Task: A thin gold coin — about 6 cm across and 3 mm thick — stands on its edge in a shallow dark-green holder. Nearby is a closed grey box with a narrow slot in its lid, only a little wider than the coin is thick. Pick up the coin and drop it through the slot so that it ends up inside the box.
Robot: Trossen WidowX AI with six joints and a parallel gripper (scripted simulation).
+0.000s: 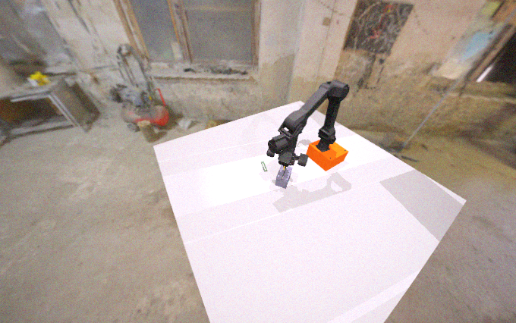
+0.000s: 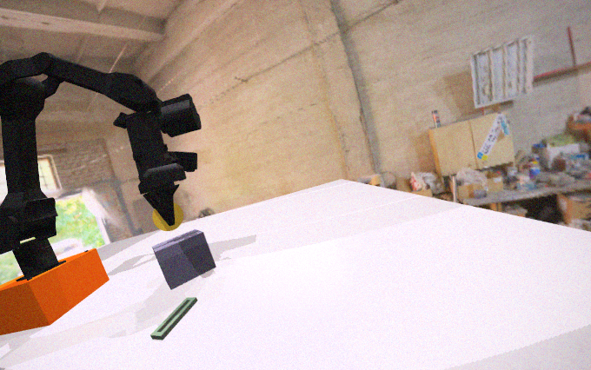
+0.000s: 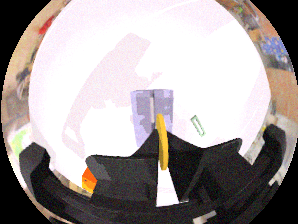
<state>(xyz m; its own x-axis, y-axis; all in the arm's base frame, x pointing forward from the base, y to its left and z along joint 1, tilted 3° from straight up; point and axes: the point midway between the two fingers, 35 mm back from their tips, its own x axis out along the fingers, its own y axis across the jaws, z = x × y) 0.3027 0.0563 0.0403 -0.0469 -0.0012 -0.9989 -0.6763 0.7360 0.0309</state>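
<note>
Now: gripper tip 20 mm below the gold coin.
</note>
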